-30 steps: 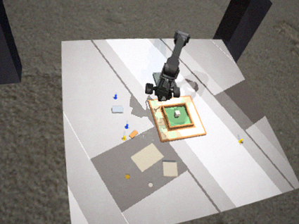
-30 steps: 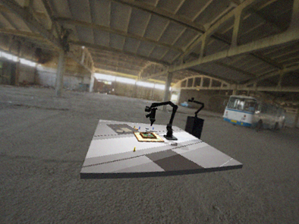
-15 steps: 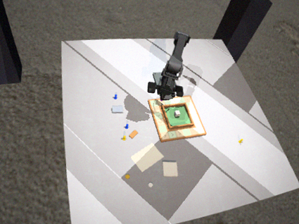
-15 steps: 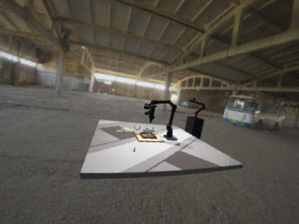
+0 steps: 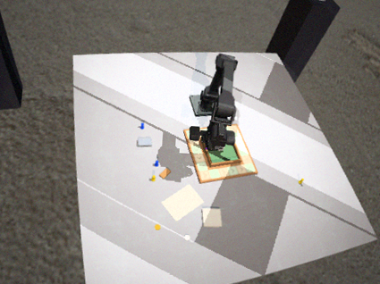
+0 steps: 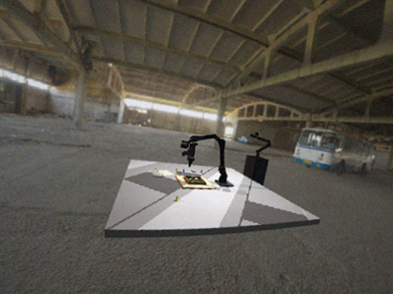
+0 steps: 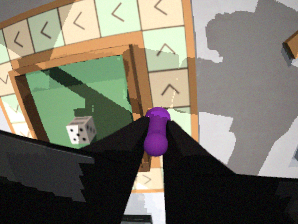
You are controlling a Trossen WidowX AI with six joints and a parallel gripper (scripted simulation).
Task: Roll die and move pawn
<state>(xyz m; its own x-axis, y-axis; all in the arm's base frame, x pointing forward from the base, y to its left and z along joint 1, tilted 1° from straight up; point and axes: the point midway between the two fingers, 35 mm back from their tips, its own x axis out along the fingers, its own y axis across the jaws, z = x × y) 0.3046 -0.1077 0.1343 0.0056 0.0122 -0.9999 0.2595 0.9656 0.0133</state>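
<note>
My gripper tip is now 10 cm to the right of the die, 9 cm above it and 5 cm past it. Round my gripper tip: green dice tray (11 cm below, 10 cm to the left, 4 cm behind); purple pawn (1 cm above); orange block (18 cm to the right, 11 cm below, 4 cm ahead).
</note>
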